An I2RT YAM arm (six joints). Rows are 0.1 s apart.
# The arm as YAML. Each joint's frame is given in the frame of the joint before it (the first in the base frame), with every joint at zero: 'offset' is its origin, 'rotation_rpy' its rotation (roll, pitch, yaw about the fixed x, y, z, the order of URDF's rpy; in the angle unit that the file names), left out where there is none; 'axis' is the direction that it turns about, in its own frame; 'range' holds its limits. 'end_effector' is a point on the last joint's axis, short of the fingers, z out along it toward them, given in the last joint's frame.
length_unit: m
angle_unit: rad
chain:
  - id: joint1
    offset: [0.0, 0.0, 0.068]
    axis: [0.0, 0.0, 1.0]
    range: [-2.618, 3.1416]
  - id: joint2
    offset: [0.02, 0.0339, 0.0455]
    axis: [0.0, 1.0, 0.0]
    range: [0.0, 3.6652]
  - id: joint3
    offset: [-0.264, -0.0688, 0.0]
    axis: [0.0, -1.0, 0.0]
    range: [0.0, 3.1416]
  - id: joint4
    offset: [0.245, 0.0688, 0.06]
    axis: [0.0, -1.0, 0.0]
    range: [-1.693, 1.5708]
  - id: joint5
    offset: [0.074, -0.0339, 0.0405]
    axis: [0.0, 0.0, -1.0]
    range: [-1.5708, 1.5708]
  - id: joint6
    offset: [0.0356, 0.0, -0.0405]
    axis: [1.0, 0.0, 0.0]
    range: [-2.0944, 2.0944]
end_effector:
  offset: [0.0, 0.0, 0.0]
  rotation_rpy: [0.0, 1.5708, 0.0]
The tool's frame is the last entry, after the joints.
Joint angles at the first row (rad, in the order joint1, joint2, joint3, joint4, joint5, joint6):
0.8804, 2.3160, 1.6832, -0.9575, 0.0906, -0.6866
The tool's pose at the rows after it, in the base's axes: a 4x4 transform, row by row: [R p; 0 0 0 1], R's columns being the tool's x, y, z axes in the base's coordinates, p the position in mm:
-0.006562, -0.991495, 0.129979, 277.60; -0.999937, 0.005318, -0.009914, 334.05; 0.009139, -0.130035, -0.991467, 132.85; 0, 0, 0, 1
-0.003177, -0.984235, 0.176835, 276.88; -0.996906, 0.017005, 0.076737, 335.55; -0.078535, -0.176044, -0.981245, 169.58; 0, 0, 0, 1
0.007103, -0.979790, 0.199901, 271.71; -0.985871, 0.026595, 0.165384, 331.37; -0.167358, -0.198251, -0.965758, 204.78; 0, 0, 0, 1
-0.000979, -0.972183, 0.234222, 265.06; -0.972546, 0.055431, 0.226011, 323.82; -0.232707, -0.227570, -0.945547, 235.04; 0, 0, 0, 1
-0.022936, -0.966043, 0.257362, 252.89; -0.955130, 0.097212, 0.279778, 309.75; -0.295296, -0.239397, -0.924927, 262.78; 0, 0, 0, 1
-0.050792, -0.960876, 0.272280, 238.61; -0.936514, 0.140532, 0.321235, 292.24; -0.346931, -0.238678, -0.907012, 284.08; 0, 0, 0, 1
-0.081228, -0.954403, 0.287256, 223.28; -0.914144, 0.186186, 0.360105, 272.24; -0.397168, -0.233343, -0.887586, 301.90; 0, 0, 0, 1
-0.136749, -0.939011, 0.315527, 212.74; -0.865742, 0.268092, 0.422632, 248.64; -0.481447, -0.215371, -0.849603, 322.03; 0, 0, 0, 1
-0.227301, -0.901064, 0.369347, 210.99; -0.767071, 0.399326, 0.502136, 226.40; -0.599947, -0.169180, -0.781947, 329.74; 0, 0, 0, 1
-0.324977, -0.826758, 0.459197, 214.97; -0.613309, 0.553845, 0.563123, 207.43; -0.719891, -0.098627, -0.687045, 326.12; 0, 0, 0, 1
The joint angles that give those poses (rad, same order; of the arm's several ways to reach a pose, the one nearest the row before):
0.8862, 2.2503, 1.7002, -0.9457, 0.1072, -0.6827
0.8882, 2.1738, 1.7198, -0.9442, 0.0889, -0.6801
0.8882, 2.0876, 1.7190, -0.9446, 0.0508, -0.6792
0.8882, 2.0056, 1.7090, -0.9450, 0.0392, -0.6601
0.8882, 1.9028, 1.6669, -0.9456, 0.0232, -0.6247
0.8868, 1.7970, 1.6073, -0.9465, 0.0081, -0.5852
0.8832, 1.6864, 1.5393, -0.9450, -0.0066, -0.5438
0.8590, 1.5713, 1.4811, -0.9262, -0.0372, -0.4805
0.8117, 1.4661, 1.3834, -0.8189, -0.0777, -0.3727
0.7563, 1.3762, 1.2518, -0.6372, -0.0946, -0.2260

